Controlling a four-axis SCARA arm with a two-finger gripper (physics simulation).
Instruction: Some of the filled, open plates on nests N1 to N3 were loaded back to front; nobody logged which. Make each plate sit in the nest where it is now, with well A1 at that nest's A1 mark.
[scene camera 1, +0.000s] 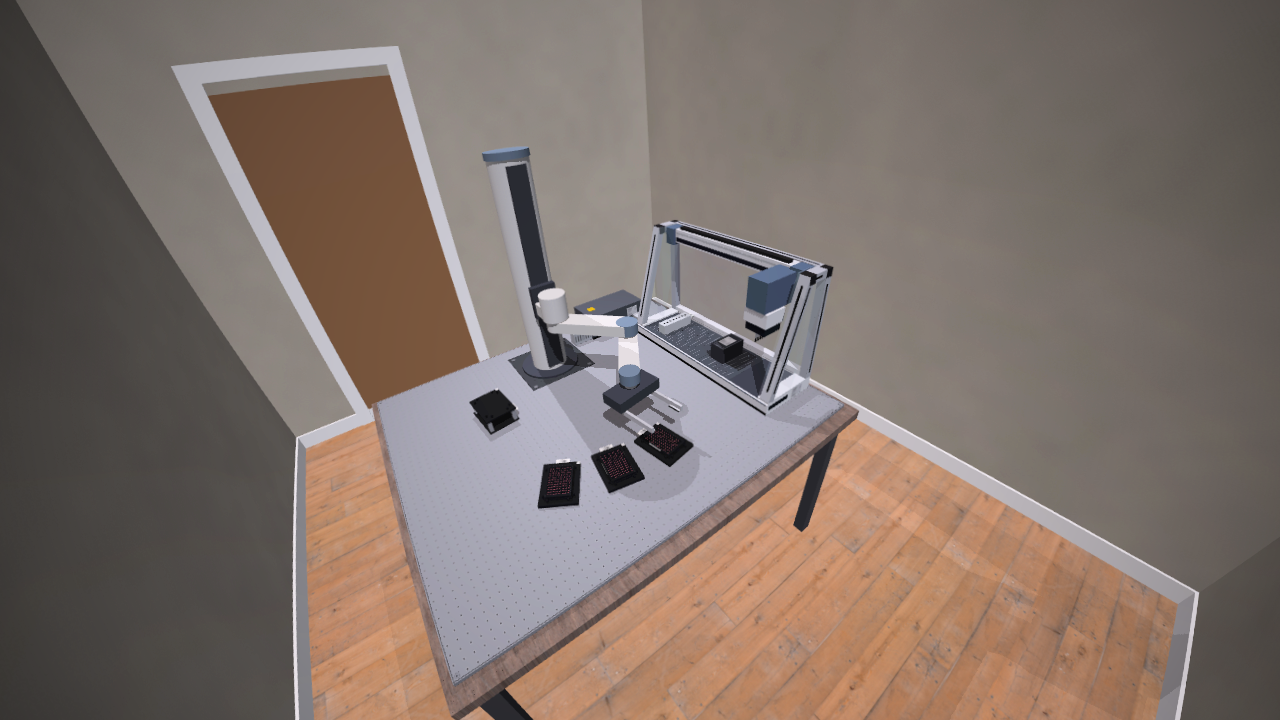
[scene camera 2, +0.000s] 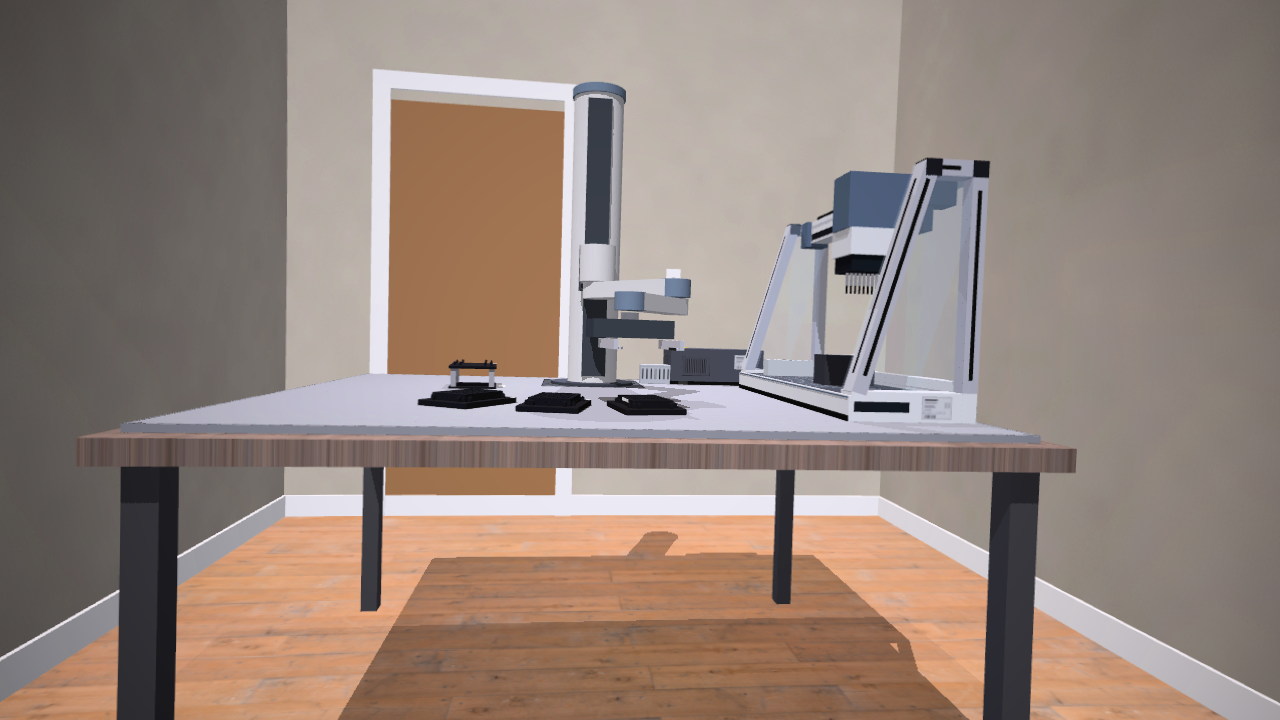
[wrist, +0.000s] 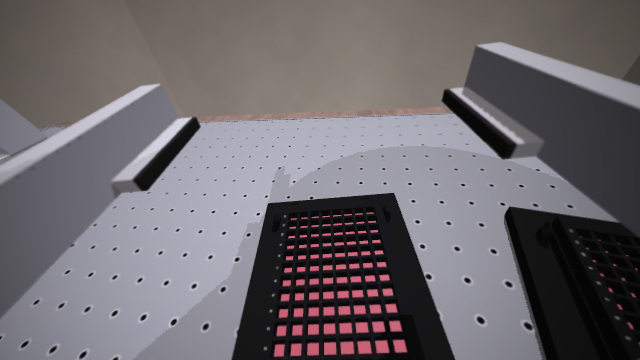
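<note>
Three black open plates with pink-filled wells sit in black nests on the table: the left plate (scene camera 1: 559, 481) (scene camera 2: 464, 393), the middle plate (scene camera 1: 616, 464) (scene camera 2: 553, 399) and the right plate (scene camera 1: 665, 442) (scene camera 2: 646, 401). My gripper (scene camera 1: 666, 417) (scene camera 2: 640, 344) (wrist: 314, 90) is open and empty, raised above the table at the right plate's arm side. In the wrist view the right plate (wrist: 337, 277) lies low in the centre, and part of the middle plate (wrist: 612, 270) shows at the right edge. Small pale marks run along their left sides; the well lettering and nest marks are unreadable.
A black stand with pale posts (scene camera 1: 494, 407) (scene camera 2: 472, 365) is at the left. A dark box (scene camera 1: 611, 304) (scene camera 2: 702, 365) is behind my arm. A framed pipetting machine (scene camera 1: 651, 273) (scene camera 2: 967, 268) stands at the right, with a black block (scene camera 1: 726, 349) on its deck.
</note>
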